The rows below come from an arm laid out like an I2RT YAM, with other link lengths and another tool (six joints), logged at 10 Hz.
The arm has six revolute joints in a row. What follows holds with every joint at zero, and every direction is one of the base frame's. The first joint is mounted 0.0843 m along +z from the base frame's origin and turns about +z. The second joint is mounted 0.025 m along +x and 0.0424 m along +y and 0.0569 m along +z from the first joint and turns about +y. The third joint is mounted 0.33 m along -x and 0.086 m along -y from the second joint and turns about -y. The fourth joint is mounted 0.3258 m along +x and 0.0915 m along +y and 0.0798 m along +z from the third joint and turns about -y. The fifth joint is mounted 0.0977 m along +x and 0.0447 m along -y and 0.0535 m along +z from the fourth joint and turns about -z. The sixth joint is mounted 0.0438 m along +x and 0.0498 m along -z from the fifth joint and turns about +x. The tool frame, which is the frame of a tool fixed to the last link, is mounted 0.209 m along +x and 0.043 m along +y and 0.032 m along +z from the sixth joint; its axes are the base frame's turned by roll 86.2, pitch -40.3 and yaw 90 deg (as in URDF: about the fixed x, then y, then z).
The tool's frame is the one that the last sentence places.
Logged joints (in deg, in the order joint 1, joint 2, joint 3, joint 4, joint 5, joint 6), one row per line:
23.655 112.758 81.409 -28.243 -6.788 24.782
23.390 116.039 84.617 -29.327 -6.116 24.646
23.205 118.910 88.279 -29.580 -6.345 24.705
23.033 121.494 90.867 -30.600 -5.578 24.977
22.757 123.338 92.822 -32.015 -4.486 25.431
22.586 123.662 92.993 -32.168 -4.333 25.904
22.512 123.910 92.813 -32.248 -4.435 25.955
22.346 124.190 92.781 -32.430 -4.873 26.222
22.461 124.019 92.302 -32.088 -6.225 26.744
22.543 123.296 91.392 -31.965 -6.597 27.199
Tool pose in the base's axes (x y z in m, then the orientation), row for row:
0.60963 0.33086 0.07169 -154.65 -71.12 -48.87
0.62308 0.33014 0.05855 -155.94 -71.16 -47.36
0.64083 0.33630 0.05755 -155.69 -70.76 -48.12
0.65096 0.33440 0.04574 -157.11 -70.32 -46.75
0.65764 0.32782 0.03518 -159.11 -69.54 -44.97
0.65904 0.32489 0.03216 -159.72 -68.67 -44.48
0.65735 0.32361 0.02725 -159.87 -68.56 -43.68
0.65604 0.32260 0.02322 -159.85 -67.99 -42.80
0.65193 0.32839 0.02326 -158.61 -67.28 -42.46
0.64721 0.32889 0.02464 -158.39 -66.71 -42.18
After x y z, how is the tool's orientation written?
As a rotation vector, in degrees.
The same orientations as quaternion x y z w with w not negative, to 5 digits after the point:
-0.87298 -0.40146 -0.27586 0.02534
-0.87674 -0.40008 -0.26627 0.01892
-0.87617 -0.39821 -0.27080 0.02045
-0.88075 -0.39421 -0.26208 0.01427
-0.88703 -0.38768 -0.25071 0.00549
-0.89001 -0.38265 -0.24786 0.00475
-0.89137 -0.38226 -0.24354 0.00566
-0.89346 -0.38002 -0.23922 0.00957
-0.89363 -0.37907 -0.23923 0.02230
-0.89472 -0.37683 -0.23827 0.02648

